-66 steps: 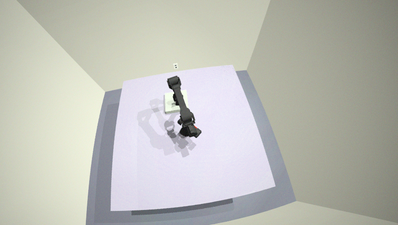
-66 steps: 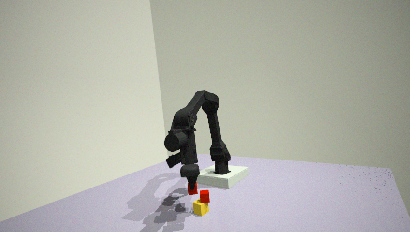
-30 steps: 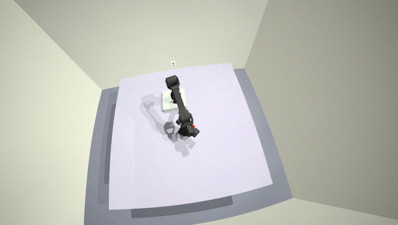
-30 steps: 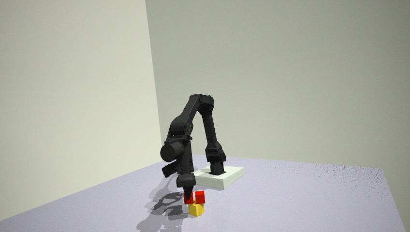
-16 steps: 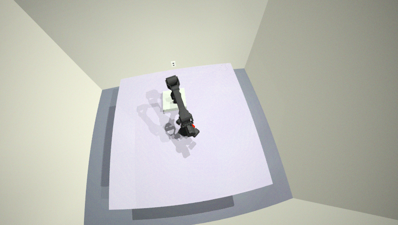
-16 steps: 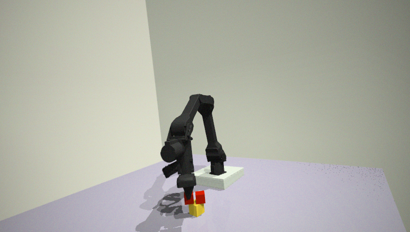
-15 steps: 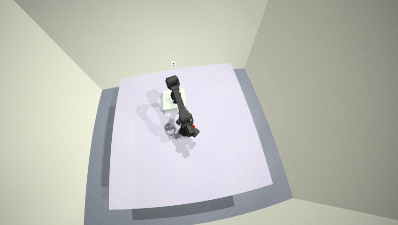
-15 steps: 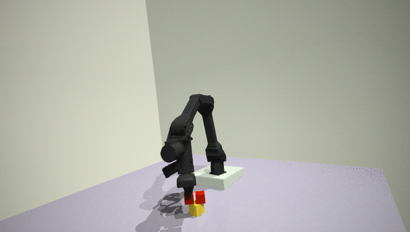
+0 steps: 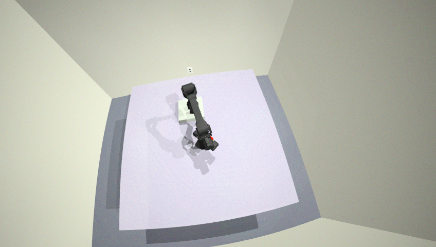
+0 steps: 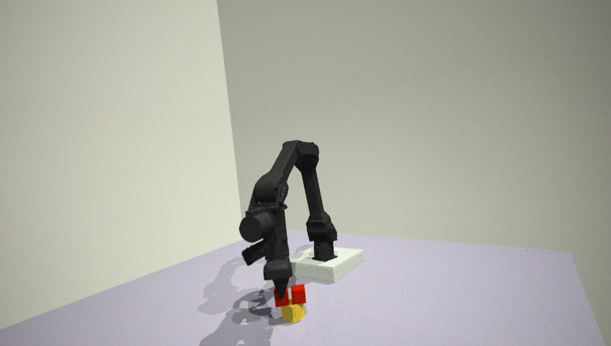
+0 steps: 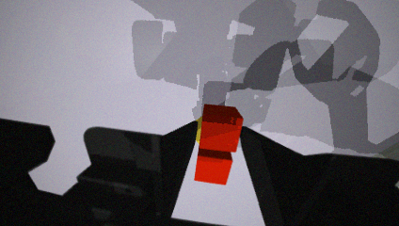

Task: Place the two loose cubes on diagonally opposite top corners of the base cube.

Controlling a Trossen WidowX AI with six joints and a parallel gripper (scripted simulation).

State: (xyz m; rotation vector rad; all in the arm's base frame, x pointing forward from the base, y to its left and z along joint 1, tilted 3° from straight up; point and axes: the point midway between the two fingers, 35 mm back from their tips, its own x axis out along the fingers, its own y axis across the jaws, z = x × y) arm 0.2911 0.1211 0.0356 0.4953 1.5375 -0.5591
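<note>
The yellow cube lies 20 mm behind my gripper tip, 20 mm to the left of it and 40 mm below it.
</note>
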